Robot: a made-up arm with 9 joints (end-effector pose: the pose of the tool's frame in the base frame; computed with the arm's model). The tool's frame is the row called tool. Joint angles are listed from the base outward.
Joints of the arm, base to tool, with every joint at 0 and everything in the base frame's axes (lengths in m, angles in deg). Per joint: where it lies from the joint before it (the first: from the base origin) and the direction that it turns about. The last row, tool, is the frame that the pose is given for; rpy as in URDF.
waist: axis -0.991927 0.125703 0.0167 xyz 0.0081 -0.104 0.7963
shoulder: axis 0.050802 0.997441 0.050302 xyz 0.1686 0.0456 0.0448
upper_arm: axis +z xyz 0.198 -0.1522 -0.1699
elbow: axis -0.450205 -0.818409 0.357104 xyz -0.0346 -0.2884 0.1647
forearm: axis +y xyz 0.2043 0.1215 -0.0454
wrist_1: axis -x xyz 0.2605 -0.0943 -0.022
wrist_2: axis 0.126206 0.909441 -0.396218 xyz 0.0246 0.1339 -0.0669
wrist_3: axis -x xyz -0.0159 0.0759 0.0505
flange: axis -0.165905 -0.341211 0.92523 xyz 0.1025 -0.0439 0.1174
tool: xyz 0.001 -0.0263 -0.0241 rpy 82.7 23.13 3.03
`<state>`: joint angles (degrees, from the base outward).
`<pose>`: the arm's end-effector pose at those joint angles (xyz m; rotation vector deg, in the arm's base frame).
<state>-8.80 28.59 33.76 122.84 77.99 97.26 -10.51 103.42 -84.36</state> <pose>0.8455 -0.2215 0.6129 -62.41 -124.80 82.45</pose>
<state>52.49 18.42 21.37 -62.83 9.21 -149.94 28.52 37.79 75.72</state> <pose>0.4799 -0.9825 0.6187 135.97 -26.24 -0.63</pose>
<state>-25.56 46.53 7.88 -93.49 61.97 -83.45 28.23 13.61 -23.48</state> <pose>-0.1809 -0.0582 0.4308 44.26 -24.97 80.98</pose>
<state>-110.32 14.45 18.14 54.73 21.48 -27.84 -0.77 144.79 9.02</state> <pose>0.6219 -0.3393 1.0759 55.55 -28.04 -21.99</pose>
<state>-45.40 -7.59 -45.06 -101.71 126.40 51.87 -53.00 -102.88 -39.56</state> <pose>0.2149 -0.3191 0.9044 45.79 -62.59 -32.12</pose>
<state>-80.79 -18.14 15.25 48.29 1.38 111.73 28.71 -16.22 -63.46</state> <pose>0.7416 -0.6556 0.8910 88.83 -110.90 -104.21</pose>
